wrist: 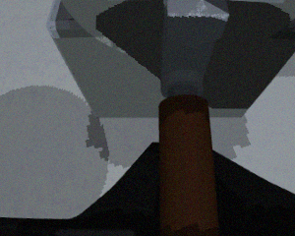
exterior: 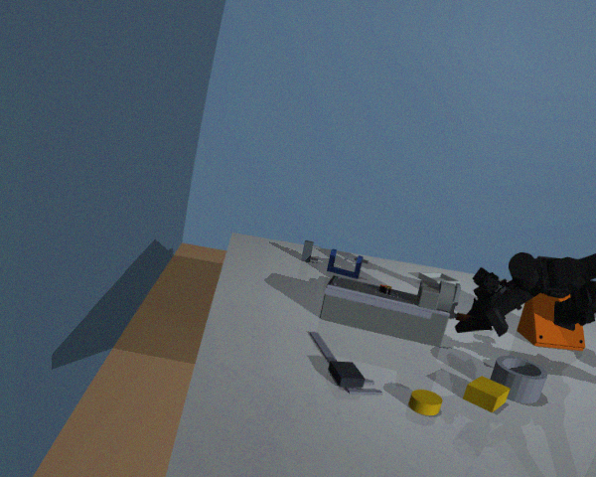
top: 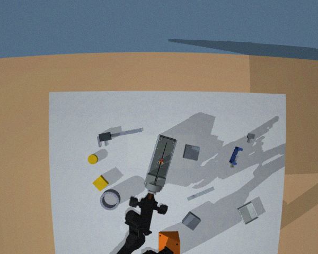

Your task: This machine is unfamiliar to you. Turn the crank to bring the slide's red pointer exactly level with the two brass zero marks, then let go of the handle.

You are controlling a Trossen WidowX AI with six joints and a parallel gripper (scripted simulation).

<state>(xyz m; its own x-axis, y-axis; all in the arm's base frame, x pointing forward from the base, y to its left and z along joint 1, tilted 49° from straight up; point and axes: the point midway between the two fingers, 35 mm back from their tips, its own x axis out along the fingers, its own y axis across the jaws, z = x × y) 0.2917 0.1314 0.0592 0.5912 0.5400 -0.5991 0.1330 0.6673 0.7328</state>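
Now: gripper tip 2 cm past the brown crank handle and 3 cm below it. The rest, counted from my gripper tip: flat grey bar: 1 cm ahead, 26 cm to the right, 3 cm below; red pointer: 17 cm ahead, 3 cm to the right, 5 cm above; yellow block: 27 cm to the left, 2 cm below.
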